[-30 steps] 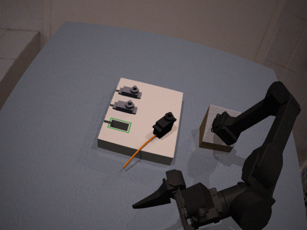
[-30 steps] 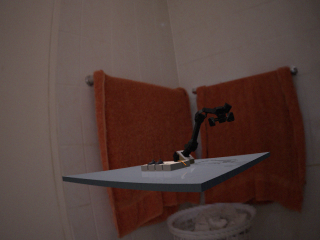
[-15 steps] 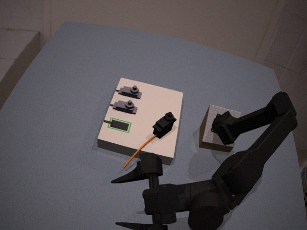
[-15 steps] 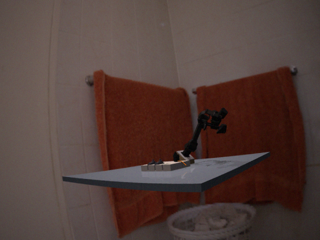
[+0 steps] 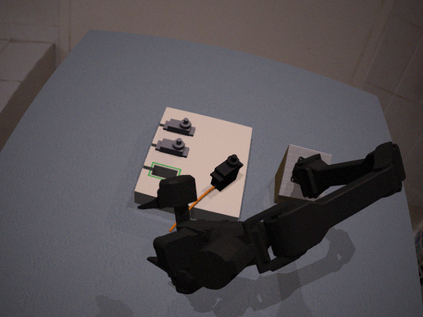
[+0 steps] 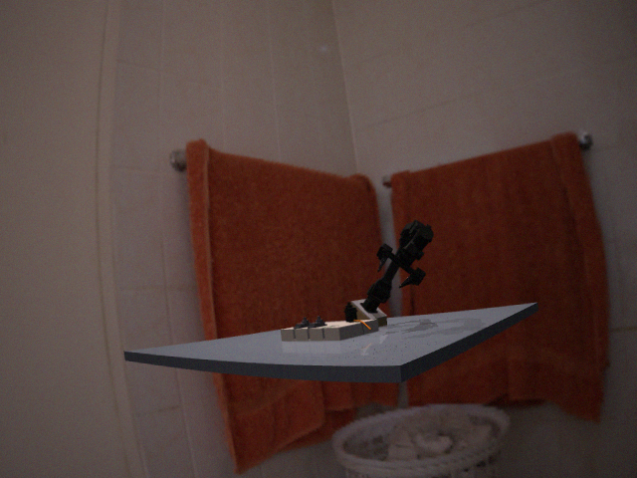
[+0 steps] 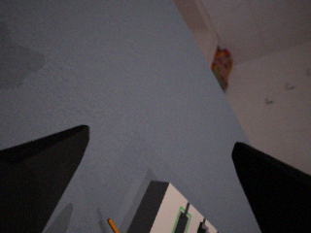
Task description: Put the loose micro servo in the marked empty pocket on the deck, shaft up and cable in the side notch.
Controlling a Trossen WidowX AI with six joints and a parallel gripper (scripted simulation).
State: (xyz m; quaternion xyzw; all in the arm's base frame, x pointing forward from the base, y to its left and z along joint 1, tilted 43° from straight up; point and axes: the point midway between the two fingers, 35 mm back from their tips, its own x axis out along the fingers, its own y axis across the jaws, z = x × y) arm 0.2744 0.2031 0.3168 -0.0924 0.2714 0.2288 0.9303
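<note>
The beige deck is 34 cm to the right of my gripper tip, 17 cm below it and 6 cm behind it.
</note>
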